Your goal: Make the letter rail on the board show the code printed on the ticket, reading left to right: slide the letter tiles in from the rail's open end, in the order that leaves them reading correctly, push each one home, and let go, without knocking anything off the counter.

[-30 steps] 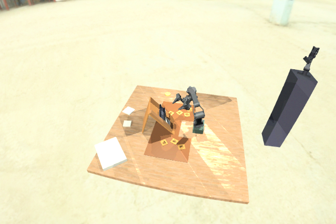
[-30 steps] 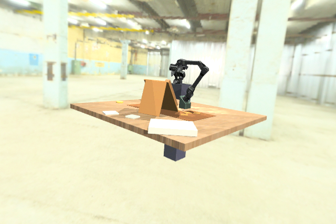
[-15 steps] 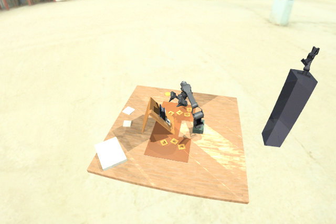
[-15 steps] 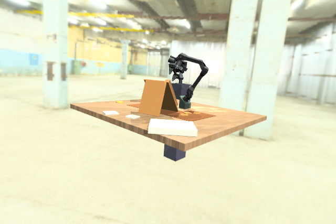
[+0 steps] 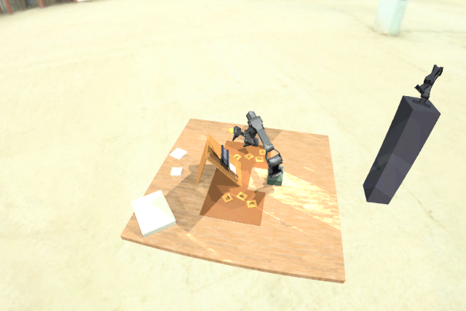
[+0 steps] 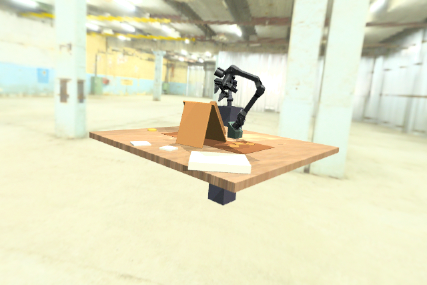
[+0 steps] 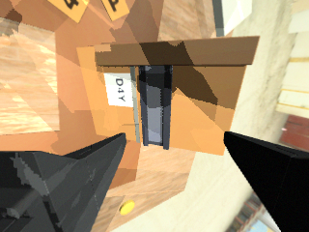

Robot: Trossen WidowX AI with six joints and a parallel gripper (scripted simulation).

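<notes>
The yellow letter tile lies 14 cm behind my gripper tip, 22 cm to the right of it and 31 cm below it. Also, from my gripper tip: yellow disc (14 cm ahead, 54 cm to the right, 30 cm below); then white ticket (3 cm ahead, 23 cm below); then brown mat (6 cm behind, 1 cm to the right, 31 cm below).
</notes>
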